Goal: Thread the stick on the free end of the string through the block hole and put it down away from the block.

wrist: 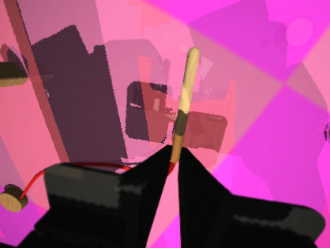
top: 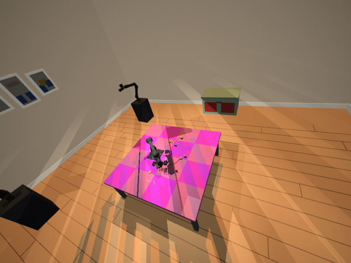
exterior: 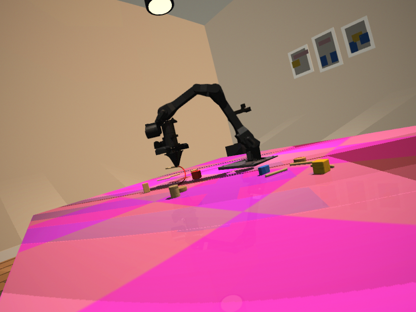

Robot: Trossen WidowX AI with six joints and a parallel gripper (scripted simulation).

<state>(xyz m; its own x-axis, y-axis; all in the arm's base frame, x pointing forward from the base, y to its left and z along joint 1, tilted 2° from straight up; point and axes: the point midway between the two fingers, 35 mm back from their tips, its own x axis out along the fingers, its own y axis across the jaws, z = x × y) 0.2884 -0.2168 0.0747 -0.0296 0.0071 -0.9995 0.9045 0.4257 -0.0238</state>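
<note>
My gripper tip is 10 mm short of the thin wooden stick and 10 mm to the left of it. Also, from my gripper tip: red block 20 mm behind, 120 mm to the left, 50 mm below; round wooden button 140 mm ahead, 260 mm to the left, 50 mm below; tan block 180 mm ahead, 50 mm to the left, 40 mm below.
</note>
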